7 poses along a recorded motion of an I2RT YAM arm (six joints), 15 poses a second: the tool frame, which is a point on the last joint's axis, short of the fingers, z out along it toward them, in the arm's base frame.
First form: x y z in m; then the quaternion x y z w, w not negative.
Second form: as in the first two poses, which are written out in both.
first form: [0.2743 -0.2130 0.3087 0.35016 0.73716 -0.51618 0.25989]
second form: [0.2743 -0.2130 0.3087 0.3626 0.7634 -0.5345 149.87]
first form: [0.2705 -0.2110 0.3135 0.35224 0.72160 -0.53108 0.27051]
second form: [0.2705 -0.2110 0.3135 0.3659 0.7495 -0.5516 148.61]
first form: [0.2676 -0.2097 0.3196 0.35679 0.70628 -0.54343 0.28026]
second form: [0.2676 -0.2097 0.3196 0.3717 0.7358 -0.5661 147.45]
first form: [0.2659 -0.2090 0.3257 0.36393 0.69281 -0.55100 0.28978]
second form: [0.2659 -0.2090 0.3257 0.3802 0.7239 -0.5757 146.31]
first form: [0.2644 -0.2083 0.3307 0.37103 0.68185 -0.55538 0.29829]
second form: [0.2644 -0.2083 0.3307 0.3887 0.7144 -0.5819 145.29]
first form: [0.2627 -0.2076 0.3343 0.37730 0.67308 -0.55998 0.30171]
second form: [0.2627 -0.2076 0.3343 0.3957 0.7060 -0.5874 144.88]
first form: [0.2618 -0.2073 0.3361 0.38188 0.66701 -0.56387 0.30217]
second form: [0.2618 -0.2073 0.3361 0.4006 0.6997 -0.5915 144.82]
